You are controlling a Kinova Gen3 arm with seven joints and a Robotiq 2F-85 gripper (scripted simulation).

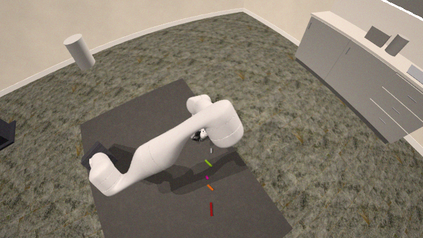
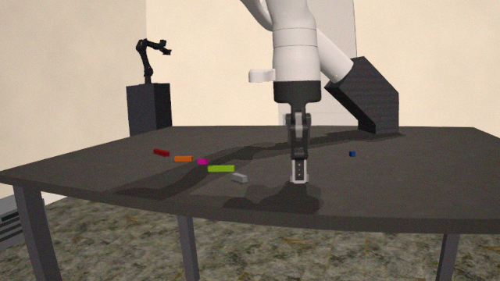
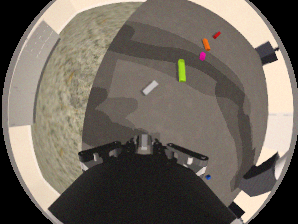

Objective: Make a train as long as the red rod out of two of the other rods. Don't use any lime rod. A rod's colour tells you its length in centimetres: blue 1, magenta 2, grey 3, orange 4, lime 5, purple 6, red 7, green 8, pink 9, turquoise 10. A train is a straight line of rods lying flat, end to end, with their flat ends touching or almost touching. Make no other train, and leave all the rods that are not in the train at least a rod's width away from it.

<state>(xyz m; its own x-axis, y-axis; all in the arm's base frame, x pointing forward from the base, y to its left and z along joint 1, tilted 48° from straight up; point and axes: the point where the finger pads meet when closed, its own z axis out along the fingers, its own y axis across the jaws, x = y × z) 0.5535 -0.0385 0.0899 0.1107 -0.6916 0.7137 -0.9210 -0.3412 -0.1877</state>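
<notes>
Now: hand 27 cm to the left of the orange rod, 13 cm past it and 2 cm above it. The rest, counted from my hand: lime rod: 15 cm to the right, 5 cm behind, 2 cm below; magenta rod: 21 cm to the right, 11 cm behind, 2 cm below; blue rod: 19 cm behind, 10 cm to the left, 2 cm below.
</notes>
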